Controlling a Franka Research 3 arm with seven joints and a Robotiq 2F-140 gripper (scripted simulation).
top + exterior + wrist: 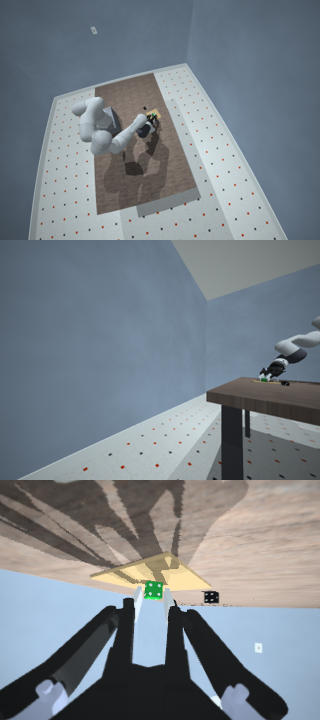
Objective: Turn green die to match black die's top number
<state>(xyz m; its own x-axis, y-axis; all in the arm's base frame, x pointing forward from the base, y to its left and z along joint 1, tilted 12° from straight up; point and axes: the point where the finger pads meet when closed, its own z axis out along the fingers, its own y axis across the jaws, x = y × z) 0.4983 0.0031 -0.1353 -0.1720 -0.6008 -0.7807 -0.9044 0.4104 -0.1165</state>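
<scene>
My hand is 1 cm short of the green die, 1 cm to the right of it and 2 cm above it. From my hand the other things lie so: white die 6 cm behind, 16 cm to the right, 2 cm below; then tan mat 1 cm to the left, 3 cm below; then black die 8 cm behind, 14 cm to the left, 2 cm below.
</scene>
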